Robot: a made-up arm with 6 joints. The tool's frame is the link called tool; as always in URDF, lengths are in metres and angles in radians. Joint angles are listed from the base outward.
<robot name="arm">
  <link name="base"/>
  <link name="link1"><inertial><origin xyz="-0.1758 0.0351 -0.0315"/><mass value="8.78"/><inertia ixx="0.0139" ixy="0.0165" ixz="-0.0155" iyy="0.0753" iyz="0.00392" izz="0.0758"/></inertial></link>
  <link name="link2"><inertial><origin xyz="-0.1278 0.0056 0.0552"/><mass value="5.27"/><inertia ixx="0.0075" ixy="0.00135" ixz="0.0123" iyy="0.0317" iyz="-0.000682" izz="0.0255"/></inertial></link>
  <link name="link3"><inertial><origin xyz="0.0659 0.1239 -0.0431"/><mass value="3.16"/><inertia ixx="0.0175" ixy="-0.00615" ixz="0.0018" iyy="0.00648" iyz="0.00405" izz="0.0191"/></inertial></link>
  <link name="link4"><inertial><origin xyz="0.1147 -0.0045 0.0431"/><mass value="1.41"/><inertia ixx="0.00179" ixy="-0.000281" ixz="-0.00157" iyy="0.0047" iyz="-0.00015" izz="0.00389"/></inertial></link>
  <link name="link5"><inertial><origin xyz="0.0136 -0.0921 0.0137"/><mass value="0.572"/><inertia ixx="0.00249" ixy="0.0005" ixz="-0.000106" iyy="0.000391" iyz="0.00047" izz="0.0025"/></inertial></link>
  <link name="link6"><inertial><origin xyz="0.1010 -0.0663 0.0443"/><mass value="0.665"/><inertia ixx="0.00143" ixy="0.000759" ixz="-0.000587" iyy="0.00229" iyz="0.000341" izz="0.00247"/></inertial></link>
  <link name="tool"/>
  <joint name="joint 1" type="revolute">
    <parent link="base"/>
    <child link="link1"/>
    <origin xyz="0 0 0.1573"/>
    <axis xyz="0 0 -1"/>
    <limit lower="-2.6" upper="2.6"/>
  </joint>
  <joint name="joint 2" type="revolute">
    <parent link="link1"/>
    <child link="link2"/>
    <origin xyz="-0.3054 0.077 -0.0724"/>
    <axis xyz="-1 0 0"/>
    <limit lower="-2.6" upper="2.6"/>
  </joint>
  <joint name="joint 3" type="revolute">
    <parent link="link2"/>
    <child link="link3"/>
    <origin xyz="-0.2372 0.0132 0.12"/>
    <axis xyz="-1 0 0"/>
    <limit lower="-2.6" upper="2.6"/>
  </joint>
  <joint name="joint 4" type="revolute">
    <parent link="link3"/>
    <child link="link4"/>
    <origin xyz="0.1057 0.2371 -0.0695"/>
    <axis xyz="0 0 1"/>
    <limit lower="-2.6" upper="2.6"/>
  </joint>
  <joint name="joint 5" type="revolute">
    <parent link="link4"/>
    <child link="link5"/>
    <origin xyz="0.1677 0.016 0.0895"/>
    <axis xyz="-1 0 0"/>
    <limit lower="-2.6" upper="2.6"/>
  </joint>
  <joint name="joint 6" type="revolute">
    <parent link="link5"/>
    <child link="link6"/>
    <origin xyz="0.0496 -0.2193 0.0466"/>
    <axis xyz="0 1 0"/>
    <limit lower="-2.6" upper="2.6"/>
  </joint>
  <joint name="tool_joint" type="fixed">
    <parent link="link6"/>
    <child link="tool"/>
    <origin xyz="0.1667 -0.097 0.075"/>
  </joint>
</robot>
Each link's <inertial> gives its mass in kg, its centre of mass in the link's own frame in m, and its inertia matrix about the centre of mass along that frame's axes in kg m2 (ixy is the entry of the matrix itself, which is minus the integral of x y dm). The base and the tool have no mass. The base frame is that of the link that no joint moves.
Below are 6 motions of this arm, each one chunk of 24 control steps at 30 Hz.
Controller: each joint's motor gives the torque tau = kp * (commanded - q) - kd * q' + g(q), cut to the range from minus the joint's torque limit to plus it. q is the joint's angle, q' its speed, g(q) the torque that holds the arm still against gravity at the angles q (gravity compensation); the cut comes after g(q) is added. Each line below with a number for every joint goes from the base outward.
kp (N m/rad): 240 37 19 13 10 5.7
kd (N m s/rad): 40 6.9 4.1 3.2 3.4 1.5
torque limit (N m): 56 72 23 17 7.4 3.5
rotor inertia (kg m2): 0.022 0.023 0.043 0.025 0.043 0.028
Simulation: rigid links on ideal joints. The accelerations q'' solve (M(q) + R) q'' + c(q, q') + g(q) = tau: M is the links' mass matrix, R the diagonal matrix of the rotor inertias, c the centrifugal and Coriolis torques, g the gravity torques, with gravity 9.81 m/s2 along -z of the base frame. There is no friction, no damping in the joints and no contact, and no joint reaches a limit. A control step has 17 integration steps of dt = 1/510 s. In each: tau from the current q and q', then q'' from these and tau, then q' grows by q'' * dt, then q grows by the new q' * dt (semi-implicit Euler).
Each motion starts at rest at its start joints. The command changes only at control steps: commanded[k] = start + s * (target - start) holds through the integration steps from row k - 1 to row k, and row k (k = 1, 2, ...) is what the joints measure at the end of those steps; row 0 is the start. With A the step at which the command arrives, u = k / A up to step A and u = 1 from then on. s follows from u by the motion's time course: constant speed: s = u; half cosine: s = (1 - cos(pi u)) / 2; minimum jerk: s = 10 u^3 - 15 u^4 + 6 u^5; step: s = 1 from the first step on.
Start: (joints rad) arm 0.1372 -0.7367 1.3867 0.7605 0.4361 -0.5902
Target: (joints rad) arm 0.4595 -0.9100 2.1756 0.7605 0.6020 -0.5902
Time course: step
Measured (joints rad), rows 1 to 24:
1: 0.1567 -0.7916 1.4456 0.7564 0.4542 -0.5991
2: 0.1938 -0.8349 1.5236 0.7424 0.4747 -0.6139
3: 0.2372 -0.8598 1.6009 0.7327 0.4897 -0.6231
4: 0.2809 -0.8733 1.6739 0.7305 0.5015 -0.6251
5: 0.3209 -0.8801 1.7408 0.7344 0.5120 -0.6219
6: 0.3555 -0.8834 1.8011 0.7418 0.5219 -0.6160
7: 0.3840 -0.8848 1.8548 0.7503 0.5312 -0.6089
8: 0.4065 -0.8855 1.9022 0.7584 0.5396 -0.6021
9: 0.4235 -0.8860 1.9441 0.7654 0.5471 -0.5961
10: 0.4360 -0.8865 1.9810 0.7708 0.5537 -0.5912
11: 0.4447 -0.8871 2.0134 0.7748 0.5595 -0.5875
12: 0.4506 -0.8878 2.0418 0.7774 0.5645 -0.5848
13: 0.4544 -0.8885 2.0667 0.7790 0.5688 -0.5830
14: 0.4567 -0.8893 2.0884 0.7798 0.5726 -0.5819
15: 0.4579 -0.8900 2.1072 0.7801 0.5759 -0.5813
16: 0.4584 -0.8908 2.1233 0.7798 0.5788 -0.5810
17: 0.4585 -0.8916 2.1371 0.7793 0.5813 -0.5810
18: 0.4583 -0.8923 2.1487 0.7786 0.5836 -0.5812
19: 0.4581 -0.8931 2.1583 0.7777 0.5855 -0.5816
20: 0.4578 -0.8940 2.1661 0.7768 0.5873 -0.5819
21: 0.4576 -0.8949 2.1723 0.7758 0.5888 -0.5824
22: 0.4575 -0.8958 2.1771 0.7747 0.5902 -0.5828
23: 0.4574 -0.8968 2.1807 0.7737 0.5914 -0.5833
24: 0.4574 -0.8978 2.1832 0.7727 0.5925 -0.5838

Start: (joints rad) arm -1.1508 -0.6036 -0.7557 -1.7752 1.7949 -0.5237
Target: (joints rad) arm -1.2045 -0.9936 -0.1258 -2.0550 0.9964 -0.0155
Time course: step
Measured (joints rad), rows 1 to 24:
1: -1.1493 -0.6494 -0.6926 -1.7782 1.7750 -0.4997
2: -1.1537 -0.7012 -0.6109 -1.7917 1.7260 -0.4551
3: -1.1614 -0.7471 -0.5359 -1.8141 1.6657 -0.4067
4: -1.1700 -0.7877 -0.4714 -1.8413 1.6031 -0.3597
5: -1.1783 -0.8235 -0.4175 -1.8700 1.5423 -0.3156
6: -1.1856 -0.8549 -0.3732 -1.8980 1.4855 -0.2752
7: -1.1918 -0.8818 -0.3368 -1.9238 1.4333 -0.2390
8: -1.1968 -0.9046 -0.3068 -1.9467 1.3861 -0.2069
9: -1.2008 -0.9235 -0.2818 -1.9665 1.3437 -0.1788
10: -1.2037 -0.9389 -0.2606 -1.9833 1.3058 -0.1544
11: -1.2057 -0.9513 -0.2425 -1.9974 1.2720 -0.1335
12: -1.2071 -0.9610 -0.2268 -2.0090 1.2420 -0.1157
13: -1.2078 -0.9685 -0.2130 -2.0185 1.2153 -0.1005
14: -1.2081 -0.9741 -0.2008 -2.0264 1.1916 -0.0876
15: -1.2081 -0.9782 -0.1899 -2.0328 1.1705 -0.0766
16: -1.2078 -0.9812 -0.1803 -2.0381 1.1517 -0.0673
17: -1.2074 -0.9832 -0.1717 -2.0425 1.1348 -0.0594
18: -1.2068 -0.9846 -0.1641 -2.0461 1.1198 -0.0527
19: -1.2063 -0.9856 -0.1575 -2.0491 1.1063 -0.0469
20: -1.2057 -0.9861 -0.1516 -2.0516 1.0943 -0.0420
21: -1.2052 -0.9865 -0.1466 -2.0536 1.0835 -0.0378
22: -1.2047 -0.9868 -0.1422 -2.0553 1.0738 -0.0343
23: -1.2043 -0.9870 -0.1385 -2.0566 1.0652 -0.0312
24: -1.2040 -0.9871 -0.1354 -2.0576 1.0575 -0.0286

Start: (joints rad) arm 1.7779 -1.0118 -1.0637 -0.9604 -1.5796 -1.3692
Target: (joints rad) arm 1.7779 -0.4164 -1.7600 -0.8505 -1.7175 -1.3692
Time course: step
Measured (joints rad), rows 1 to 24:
1: 1.7734 -0.9457 -1.1441 -0.9570 -1.5755 -1.3612
2: 1.7692 -0.8632 -1.2415 -0.9483 -1.5802 -1.3608
3: 1.7676 -0.7914 -1.3244 -0.9372 -1.5910 -1.3642
4: 1.7678 -0.7301 -1.3933 -0.9255 -1.6040 -1.3674
5: 1.7692 -0.6777 -1.4504 -0.9144 -1.6172 -1.3698
6: 1.7712 -0.6329 -1.4974 -0.9044 -1.6296 -1.3713
7: 1.7734 -0.5945 -1.5362 -0.8956 -1.6408 -1.3720
8: 1.7755 -0.5618 -1.5682 -0.8881 -1.6507 -1.3722
9: 1.7775 -0.5340 -1.5947 -0.8818 -1.6593 -1.3719
10: 1.7792 -0.5106 -1.6167 -0.8765 -1.6667 -1.3715
11: 1.7806 -0.4910 -1.6352 -0.8722 -1.6730 -1.3709
12: 1.7816 -0.4748 -1.6508 -0.8686 -1.6784 -1.3702
13: 1.7824 -0.4615 -1.6641 -0.8657 -1.6831 -1.3696
14: 1.7828 -0.4507 -1.6756 -0.8633 -1.6870 -1.3690
15: 1.7830 -0.4421 -1.6857 -0.8613 -1.6905 -1.3686
16: 1.7830 -0.4353 -1.6945 -0.8596 -1.6935 -1.3682
17: 1.7829 -0.4301 -1.7024 -0.8582 -1.6961 -1.3679
18: 1.7826 -0.4261 -1.7095 -0.8571 -1.6984 -1.3677
19: 1.7822 -0.4232 -1.7159 -0.8561 -1.7004 -1.3677
20: 1.7818 -0.4212 -1.7216 -0.8552 -1.7023 -1.3677
21: 1.7813 -0.4198 -1.7268 -0.8545 -1.7039 -1.3678
22: 1.7808 -0.4189 -1.7315 -0.8539 -1.7054 -1.3679
23: 1.7803 -0.4184 -1.7358 -0.8533 -1.7067 -1.3681
24: 1.7798 -0.4182 -1.7395 -0.8529 -1.7080 -1.3683

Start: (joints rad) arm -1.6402 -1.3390 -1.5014 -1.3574 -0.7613 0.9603
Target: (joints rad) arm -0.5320 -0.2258 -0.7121 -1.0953 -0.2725 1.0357
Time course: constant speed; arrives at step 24
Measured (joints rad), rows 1 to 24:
1: -1.6382 -1.3379 -1.5027 -1.3570 -0.7598 0.9612
2: -1.6319 -1.3346 -1.5045 -1.3562 -0.7562 0.9633
3: -1.6200 -1.3280 -1.5055 -1.3550 -0.7508 0.9665
4: -1.6023 -1.3172 -1.5042 -1.3534 -0.7439 0.9702
5: -1.5790 -1.3016 -1.4996 -1.3514 -0.7356 0.9742
6: -1.5506 -1.2809 -1.4911 -1.3491 -0.7261 0.9781
7: -1.5178 -1.2550 -1.4782 -1.3464 -0.7154 0.9816
8: -1.4813 -1.2242 -1.4610 -1.3433 -0.7036 0.9847
9: -1.4417 -1.1888 -1.4398 -1.3399 -0.6908 0.9873
10: -1.3997 -1.1495 -1.4148 -1.3360 -0.6773 0.9894
11: -1.3559 -1.1067 -1.3865 -1.3315 -0.6632 0.9912
12: -1.3106 -1.0611 -1.3556 -1.3264 -0.6486 0.9927
13: -1.2642 -1.0133 -1.3224 -1.3206 -0.6336 0.9941
14: -1.2171 -0.9639 -1.2876 -1.3140 -0.6183 0.9955
15: -1.1694 -0.9134 -1.2516 -1.3065 -0.6029 0.9970
16: -1.1214 -0.8621 -1.2147 -1.2983 -0.5874 0.9986
17: -1.0732 -0.8105 -1.1774 -1.2893 -0.5718 1.0004
18: -1.0250 -0.7587 -1.1398 -1.2795 -0.5561 1.0025
19: -0.9768 -0.7070 -1.1023 -1.2691 -0.5403 1.0048
20: -0.9287 -0.6556 -1.0649 -1.2581 -0.5244 1.0073
21: -0.8807 -0.6045 -1.0278 -1.2467 -0.5083 1.0100
22: -0.8330 -0.5539 -0.9910 -1.2348 -0.4920 1.0128
23: -0.7855 -0.5038 -0.9546 -1.2226 -0.4754 1.0157
24: -0.7383 -0.4541 -0.9187 -1.2101 -0.4586 1.0186

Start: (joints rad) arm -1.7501 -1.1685 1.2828 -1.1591 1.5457 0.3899
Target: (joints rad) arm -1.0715 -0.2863 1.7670 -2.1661 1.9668 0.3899
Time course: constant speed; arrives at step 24
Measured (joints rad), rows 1 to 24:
1: -1.7488 -1.1660 1.2832 -1.1630 1.5475 0.3894
2: -1.7446 -1.1595 1.2851 -1.1726 1.5509 0.3888
3: -1.7366 -1.1486 1.2890 -1.1875 1.5554 0.3883
4: -1.7249 -1.1336 1.2952 -1.2067 1.5608 0.3882
5: -1.7096 -1.1147 1.3035 -1.2294 1.5668 0.3885
6: -1.6911 -1.0924 1.3138 -1.2551 1.5736 0.3891
7: -1.6700 -1.0671 1.3258 -1.2831 1.5812 0.3900
8: -1.6467 -1.0393 1.3394 -1.3131 1.5894 0.3910
9: -1.6218 -1.0094 1.3542 -1.3446 1.5983 0.3920
10: -1.5956 -0.9779 1.3702 -1.3776 1.6079 0.3931
11: -1.5685 -0.9451 1.3870 -1.4118 1.6182 0.3941
12: -1.5407 -0.9111 1.4046 -1.4469 1.6291 0.3951
13: -1.5126 -0.8764 1.4227 -1.4830 1.6405 0.3960
14: -1.4841 -0.8411 1.4413 -1.5198 1.6525 0.3969
15: -1.4556 -0.8054 1.4602 -1.5573 1.6650 0.3976
16: -1.4270 -0.7693 1.4795 -1.5954 1.6780 0.3983
17: -1.3983 -0.7329 1.4990 -1.6340 1.6914 0.3989
18: -1.3698 -0.6964 1.5187 -1.6730 1.7053 0.3993
19: -1.3412 -0.6598 1.5386 -1.7125 1.7195 0.3997
20: -1.3127 -0.6231 1.5586 -1.7522 1.7341 0.4000
21: -1.2843 -0.5863 1.5787 -1.7921 1.7490 0.4003
22: -1.2559 -0.5495 1.5989 -1.8323 1.7643 0.4004
23: -1.2275 -0.5127 1.6192 -1.8727 1.7798 0.4005
24: -1.1992 -0.4758 1.6395 -1.9132 1.7956 0.4005

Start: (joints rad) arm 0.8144 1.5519 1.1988 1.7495 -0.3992 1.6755
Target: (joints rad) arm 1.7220 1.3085 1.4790 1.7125 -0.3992 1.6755
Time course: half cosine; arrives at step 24
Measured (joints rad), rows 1 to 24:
1: 0.8146 1.5518 1.1989 1.7494 -0.3992 1.6754
2: 0.8155 1.5515 1.1994 1.7491 -0.3990 1.6751
3: 0.8180 1.5508 1.2006 1.7482 -0.3985 1.6745
4: 0.8230 1.5495 1.2029 1.7467 -0.3978 1.6736
5: 0.8316 1.5473 1.2065 1.7446 -0.3968 1.6725
6: 0.8444 1.5441 1.2117 1.7420 -0.3957 1.6712
7: 0.8620 1.5398 1.2185 1.7390 -0.3945 1.6699
8: 0.8850 1.5343 1.2270 1.7360 -0.3934 1.6687
9: 0.9133 1.5274 1.2371 1.7332 -0.3924 1.6675
10: 0.9470 1.5193 1.2487 1.7308 -0.3917 1.6665
11: 0.9858 1.5099 1.2615 1.7291 -0.3913 1.6657
12: 1.0292 1.4993 1.2755 1.7282 -0.3912 1.6650
13: 1.0767 1.4877 1.2903 1.7282 -0.3916 1.6645
14: 1.1276 1.4752 1.3057 1.7290 -0.3923 1.6641
15: 1.1809 1.4620 1.3213 1.7307 -0.3934 1.6639
16: 1.2360 1.4484 1.3370 1.7331 -0.3948 1.6638
17: 1.2918 1.4346 1.3525 1.7360 -0.3965 1.6639
18: 1.3473 1.4208 1.3674 1.7393 -0.3984 1.6642
19: 1.4016 1.4073 1.3815 1.7428 -0.4004 1.6648
20: 1.4537 1.3943 1.3946 1.7462 -0.4025 1.6655
21: 1.5027 1.3821 1.4066 1.7495 -0.4047 1.6666
22: 1.5479 1.3708 1.4171 1.7524 -0.4067 1.6679
23: 1.5883 1.3607 1.4261 1.7550 -0.4087 1.6694
24: 1.6232 1.3519 1.4334 1.7570 -0.4105 1.6711

